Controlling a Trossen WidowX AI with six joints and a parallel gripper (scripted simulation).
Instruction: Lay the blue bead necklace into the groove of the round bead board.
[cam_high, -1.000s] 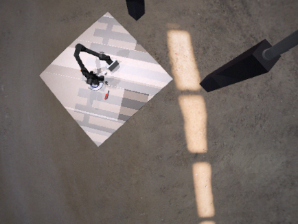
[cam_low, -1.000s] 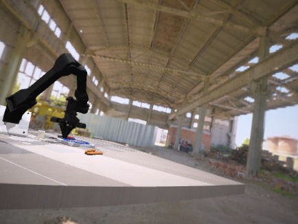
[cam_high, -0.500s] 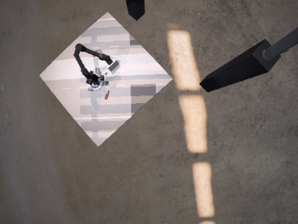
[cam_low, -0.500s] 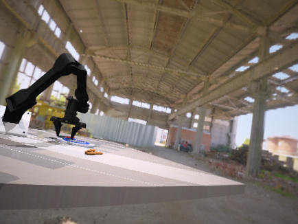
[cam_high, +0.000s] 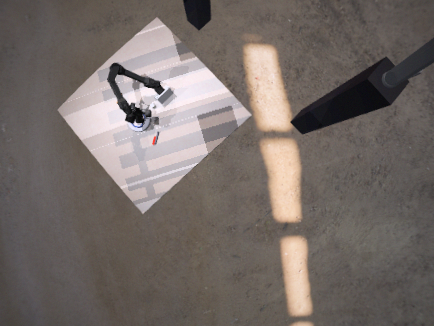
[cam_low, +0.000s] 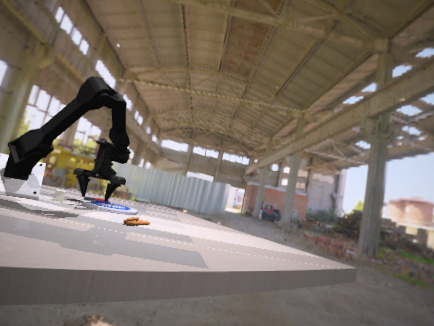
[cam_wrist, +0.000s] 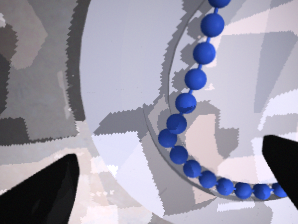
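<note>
Now: the round white bead board 6 cm ahead of my gripper tip, 3 cm to the right of it and 1 cm below it. Also, from my gripper tip: small white block 12 cm behind, 1 cm to the right, 1 cm below; red pen-like object 21 cm to the left, 7 cm ahead, 2 cm below.
</note>
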